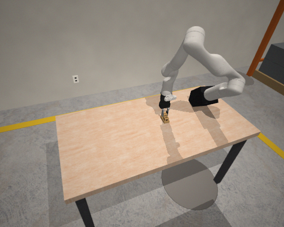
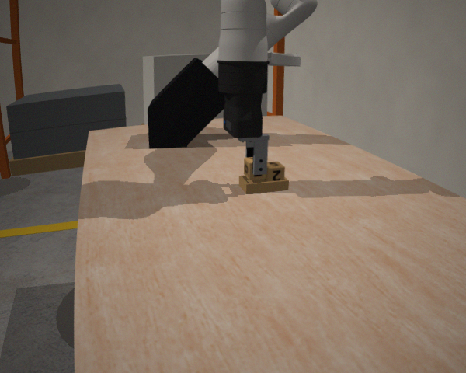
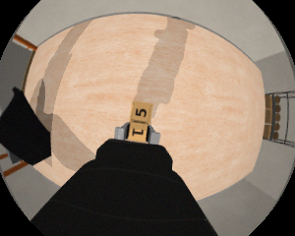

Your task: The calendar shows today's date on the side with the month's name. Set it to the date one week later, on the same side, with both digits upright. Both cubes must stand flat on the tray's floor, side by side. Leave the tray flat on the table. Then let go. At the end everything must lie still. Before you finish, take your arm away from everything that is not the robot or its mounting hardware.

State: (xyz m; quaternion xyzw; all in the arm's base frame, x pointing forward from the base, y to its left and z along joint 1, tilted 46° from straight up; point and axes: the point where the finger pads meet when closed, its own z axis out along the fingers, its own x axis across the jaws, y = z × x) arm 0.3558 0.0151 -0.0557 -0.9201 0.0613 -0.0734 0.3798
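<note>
Right now my hand is 4 cm above the wooden tray and 1 cm to the right of it.
</note>
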